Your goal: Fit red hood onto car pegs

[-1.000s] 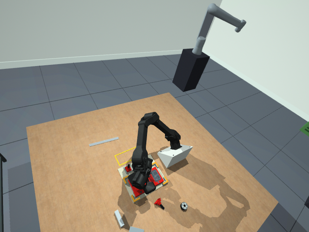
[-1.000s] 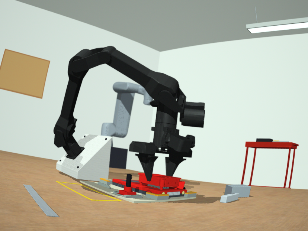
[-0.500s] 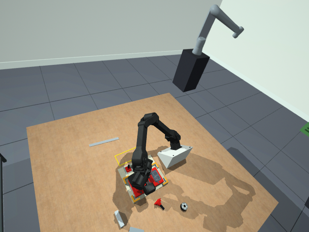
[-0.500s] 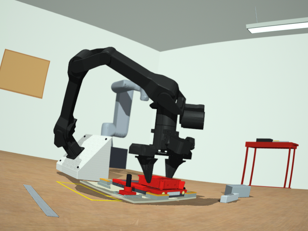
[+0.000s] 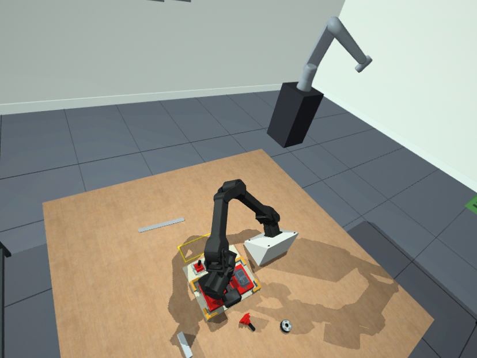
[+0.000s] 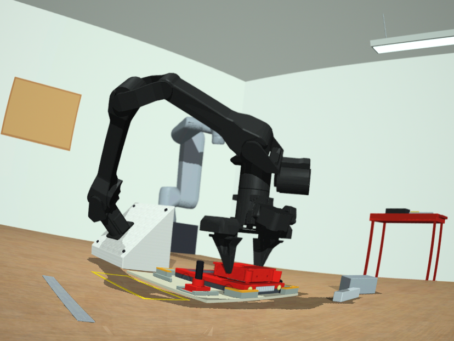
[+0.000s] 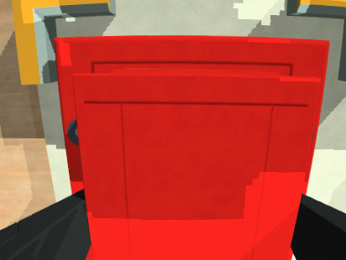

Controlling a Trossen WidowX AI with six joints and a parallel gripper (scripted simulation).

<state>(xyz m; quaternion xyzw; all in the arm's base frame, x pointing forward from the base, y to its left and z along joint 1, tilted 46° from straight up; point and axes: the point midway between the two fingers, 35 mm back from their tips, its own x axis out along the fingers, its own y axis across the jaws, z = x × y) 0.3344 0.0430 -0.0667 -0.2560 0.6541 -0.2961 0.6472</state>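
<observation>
My gripper tip is now 10 mm below the red hood. From my gripper tip the other things lie so: grey strip 70 mm ahead, 400 mm to the right, 40 mm below; grey engine block 10 mm to the left, 10 mm below; wheel 160 mm behind, 240 mm to the left, 30 mm below.
</observation>
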